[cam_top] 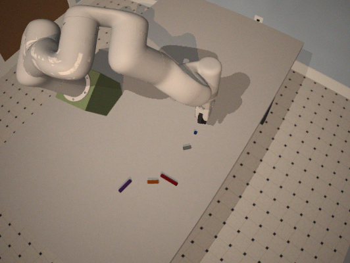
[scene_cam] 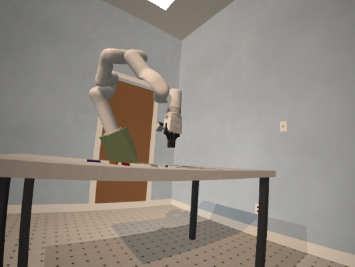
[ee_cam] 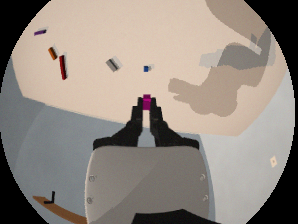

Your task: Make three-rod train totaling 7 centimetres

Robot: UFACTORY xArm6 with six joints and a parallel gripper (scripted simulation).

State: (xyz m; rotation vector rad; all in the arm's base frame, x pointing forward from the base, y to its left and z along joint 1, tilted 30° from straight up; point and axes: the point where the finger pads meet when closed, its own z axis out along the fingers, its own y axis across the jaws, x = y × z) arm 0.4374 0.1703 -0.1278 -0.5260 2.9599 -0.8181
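Right now the blue rod is 20 mm behind my hand, 10 mm to the right of it and 120 mm below it. Round my hand: red rod: 20 mm ahead, 230 mm to the right, 120 mm below; then magenta rod: 10 mm behind, 20 mm below; then grey rod: 10 mm behind, 80 mm to the right, 120 mm below.
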